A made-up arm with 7 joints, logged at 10 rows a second.
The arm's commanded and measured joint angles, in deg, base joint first. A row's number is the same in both.
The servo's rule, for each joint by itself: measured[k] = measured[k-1] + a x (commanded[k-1-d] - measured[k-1]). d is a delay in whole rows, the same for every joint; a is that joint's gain. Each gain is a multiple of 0.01, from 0.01 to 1. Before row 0 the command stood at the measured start. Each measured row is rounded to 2 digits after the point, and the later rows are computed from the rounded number. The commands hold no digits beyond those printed.
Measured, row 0: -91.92 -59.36 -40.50 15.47 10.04 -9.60 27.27
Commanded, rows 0 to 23: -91.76 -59.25 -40.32 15.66 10.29 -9.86 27.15; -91.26 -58.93 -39.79 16.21 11.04 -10.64 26.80; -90.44 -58.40 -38.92 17.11 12.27 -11.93 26.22; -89.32 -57.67 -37.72 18.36 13.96 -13.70 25.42; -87.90 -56.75 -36.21 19.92 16.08 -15.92 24.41; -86.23 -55.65 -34.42 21.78 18.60 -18.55 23.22; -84.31 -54.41 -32.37 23.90 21.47 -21.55 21.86; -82.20 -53.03 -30.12 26.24 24.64 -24.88 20.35; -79.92 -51.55 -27.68 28.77 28.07 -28.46 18.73; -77.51 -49.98 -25.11 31.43 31.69 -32.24 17.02; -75.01 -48.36 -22.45 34.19 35.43 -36.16 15.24; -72.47 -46.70 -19.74 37.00 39.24 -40.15 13.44; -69.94 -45.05 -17.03 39.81 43.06 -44.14 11.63; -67.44 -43.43 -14.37 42.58 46.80 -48.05 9.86; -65.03 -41.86 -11.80 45.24 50.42 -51.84 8.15; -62.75 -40.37 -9.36 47.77 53.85 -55.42 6.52; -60.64 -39.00 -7.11 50.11 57.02 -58.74 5.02; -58.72 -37.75 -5.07 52.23 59.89 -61.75 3.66; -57.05 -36.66 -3.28 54.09 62.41 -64.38 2.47; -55.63 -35.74 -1.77 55.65 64.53 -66.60 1.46; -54.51 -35.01 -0.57 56.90 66.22 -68.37 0.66; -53.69 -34.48 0.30 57.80 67.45 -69.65 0.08; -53.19 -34.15 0.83 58.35 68.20 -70.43 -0.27; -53.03 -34.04 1.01 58.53 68.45 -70.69 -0.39
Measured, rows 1 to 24: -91.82 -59.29 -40.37 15.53 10.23 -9.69 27.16; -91.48 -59.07 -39.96 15.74 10.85 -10.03 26.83; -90.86 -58.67 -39.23 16.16 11.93 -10.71 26.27; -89.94 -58.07 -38.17 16.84 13.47 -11.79 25.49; -88.72 -57.28 -36.80 17.79 15.45 -13.28 24.50; -87.23 -56.30 -35.13 19.03 17.84 -15.18 23.32; -85.48 -55.17 -33.20 20.54 20.60 -17.47 21.98; -83.51 -53.89 -31.04 22.31 23.67 -20.14 20.48; -81.36 -52.49 -28.69 24.31 27.01 -23.14 18.87; -79.05 -50.98 -26.18 26.52 30.57 -26.42 17.17; -76.63 -49.41 -23.57 28.90 34.26 -29.93 15.39; -74.13 -47.78 -20.89 31.41 38.04 -33.61 13.60; -71.62 -46.14 -18.19 34.01 41.86 -37.40 11.79; -69.11 -44.51 -15.52 36.67 45.61 -41.23 10.01; -66.66 -42.92 -12.92 39.33 49.27 -45.05 8.30; -64.31 -41.39 -10.43 41.95 52.75 -48.78 6.66; -62.11 -39.96 -8.11 44.48 56.00 -52.37 5.15; -60.08 -38.63 -5.98 46.88 58.96 -55.75 3.78; -58.26 -37.45 -4.09 49.12 61.58 -58.86 2.57; -56.68 -36.42 -2.47 51.14 63.82 -61.65 1.55; -55.38 -35.57 -1.14 52.93 65.64 -64.07 0.73; -54.37 -34.92 -0.13 54.44 67.02 -66.08 0.13; -53.66 -34.46 0.54 55.65 67.92 -67.65 -0.24; -53.28 -34.21 0.87 56.54 68.32 -68.74 -0.38
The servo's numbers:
d 0
a 0.60 0.60 0.70 0.31 0.76 0.36 0.92

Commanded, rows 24 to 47: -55.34 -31.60 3.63 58.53 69.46 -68.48 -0.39; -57.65 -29.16 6.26 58.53 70.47 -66.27 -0.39; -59.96 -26.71 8.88 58.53 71.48 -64.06 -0.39; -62.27 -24.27 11.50 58.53 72.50 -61.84 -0.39; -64.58 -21.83 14.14 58.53 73.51 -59.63 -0.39; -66.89 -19.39 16.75 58.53 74.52 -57.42 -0.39; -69.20 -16.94 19.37 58.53 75.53 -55.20 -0.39; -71.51 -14.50 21.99 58.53 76.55 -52.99 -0.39; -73.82 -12.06 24.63 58.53 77.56 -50.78 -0.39; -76.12 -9.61 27.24 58.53 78.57 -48.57 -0.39; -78.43 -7.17 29.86 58.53 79.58 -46.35 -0.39; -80.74 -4.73 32.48 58.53 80.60 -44.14 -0.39; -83.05 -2.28 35.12 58.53 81.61 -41.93 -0.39; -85.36 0.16 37.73 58.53 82.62 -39.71 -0.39; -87.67 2.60 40.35 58.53 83.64 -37.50 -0.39; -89.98 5.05 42.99 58.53 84.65 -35.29 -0.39; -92.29 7.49 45.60 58.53 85.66 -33.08 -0.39; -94.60 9.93 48.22 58.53 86.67 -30.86 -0.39; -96.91 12.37 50.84 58.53 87.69 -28.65 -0.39; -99.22 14.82 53.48 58.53 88.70 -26.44 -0.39; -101.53 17.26 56.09 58.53 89.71 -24.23 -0.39; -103.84 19.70 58.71 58.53 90.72 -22.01 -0.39; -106.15 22.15 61.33 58.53 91.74 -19.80 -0.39; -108.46 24.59 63.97 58.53 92.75 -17.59 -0.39
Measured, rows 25 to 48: -54.52 -32.64 2.80 57.16 69.19 -68.65 -0.39; -56.40 -30.55 5.22 57.58 70.16 -67.79 -0.39; -58.54 -28.25 7.78 57.87 71.16 -66.45 -0.39; -60.78 -25.86 10.38 58.07 72.18 -64.79 -0.39; -63.06 -23.44 13.01 58.21 73.19 -62.93 -0.39; -65.36 -21.01 15.63 58.31 74.20 -60.95 -0.39; -67.66 -18.57 18.25 58.38 75.21 -58.88 -0.39; -69.97 -16.13 20.87 58.43 76.23 -56.76 -0.39; -72.28 -13.69 23.50 58.46 77.24 -54.61 -0.39; -74.58 -11.24 26.12 58.48 78.25 -52.44 -0.39; -76.89 -8.80 28.74 58.50 79.26 -50.25 -0.39; -79.20 -6.36 31.36 58.51 80.28 -48.05 -0.39; -81.51 -3.91 33.99 58.52 81.29 -45.85 -0.39; -83.82 -1.47 36.61 58.52 82.30 -43.64 -0.39; -86.13 0.97 39.23 58.52 83.32 -41.43 -0.39; -88.44 3.42 41.86 58.52 84.33 -39.22 -0.39; -90.75 5.86 44.48 58.52 85.34 -37.01 -0.39; -93.06 8.30 47.10 58.52 86.35 -34.80 -0.39; -95.37 10.74 49.72 58.52 87.37 -32.59 -0.39; -97.68 13.19 52.35 58.52 88.38 -30.38 -0.39; -99.99 15.63 54.97 58.52 89.39 -28.17 -0.39; -102.30 18.07 57.59 58.52 90.40 -25.95 -0.39; -104.61 20.52 60.21 58.52 91.42 -23.74 -0.39; -106.92 22.96 62.84 58.52 92.43 -21.53 -0.39
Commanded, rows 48 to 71: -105.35 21.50 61.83 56.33 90.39 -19.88 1.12; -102.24 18.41 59.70 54.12 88.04 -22.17 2.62; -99.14 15.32 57.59 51.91 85.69 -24.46 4.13; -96.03 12.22 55.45 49.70 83.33 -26.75 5.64; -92.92 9.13 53.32 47.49 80.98 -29.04 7.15; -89.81 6.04 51.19 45.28 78.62 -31.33 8.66; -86.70 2.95 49.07 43.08 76.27 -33.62 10.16; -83.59 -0.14 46.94 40.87 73.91 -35.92 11.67; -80.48 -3.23 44.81 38.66 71.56 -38.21 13.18; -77.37 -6.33 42.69 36.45 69.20 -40.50 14.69; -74.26 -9.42 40.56 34.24 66.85 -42.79 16.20; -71.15 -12.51 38.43 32.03 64.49 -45.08 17.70; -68.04 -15.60 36.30 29.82 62.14 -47.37 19.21; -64.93 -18.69 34.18 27.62 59.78 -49.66 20.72; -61.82 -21.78 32.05 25.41 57.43 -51.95 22.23; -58.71 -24.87 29.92 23.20 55.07 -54.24 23.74; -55.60 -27.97 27.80 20.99 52.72 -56.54 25.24; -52.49 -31.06 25.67 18.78 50.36 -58.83 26.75; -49.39 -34.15 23.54 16.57 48.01 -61.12 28.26; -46.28 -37.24 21.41 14.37 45.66 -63.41 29.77; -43.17 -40.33 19.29 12.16 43.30 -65.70 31.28; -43.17 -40.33 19.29 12.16 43.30 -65.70 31.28; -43.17 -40.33 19.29 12.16 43.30 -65.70 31.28; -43.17 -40.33 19.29 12.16 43.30 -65.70 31.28
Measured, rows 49 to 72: -105.98 22.08 62.13 57.84 90.88 -20.94 1.00; -103.74 19.88 60.43 56.69 88.72 -21.38 2.49; -100.98 17.14 58.44 55.21 86.42 -22.49 4.00; -98.01 14.19 56.35 53.50 84.07 -24.02 5.51; -94.96 11.15 54.23 51.64 81.72 -25.83 7.02; -91.87 8.08 52.10 49.67 79.36 -27.81 8.53; -88.77 5.00 49.98 47.63 77.01 -29.90 10.03; -85.66 1.92 47.85 45.53 74.65 -32.07 11.54; -82.55 -1.17 45.72 43.40 72.30 -34.28 13.05; -79.44 -4.27 43.60 41.25 69.94 -36.52 14.56; -76.33 -7.36 41.47 39.08 67.59 -38.78 16.07; -73.22 -10.45 39.34 36.89 65.23 -41.05 17.57; -70.11 -13.54 37.21 34.70 62.88 -43.33 19.08; -67.00 -16.63 35.09 32.51 60.52 -45.61 20.59; -63.89 -19.72 32.96 30.31 58.17 -47.89 22.10; -60.78 -22.81 30.83 28.11 55.81 -50.18 23.61; -57.67 -25.91 28.71 25.90 53.46 -52.47 25.11; -54.56 -29.00 26.58 23.69 51.10 -54.76 26.62; -51.46 -32.09 24.45 21.48 48.75 -57.05 28.13; -48.35 -35.18 22.32 19.28 46.40 -59.34 29.64; -45.24 -38.27 20.20 17.07 44.04 -61.63 31.15; -44.00 -39.51 19.56 15.55 43.48 -63.10 31.27; -43.50 -40.00 19.37 14.50 43.34 -64.04 31.28; -43.30 -40.20 19.31 13.77 43.31 -64.64 31.28
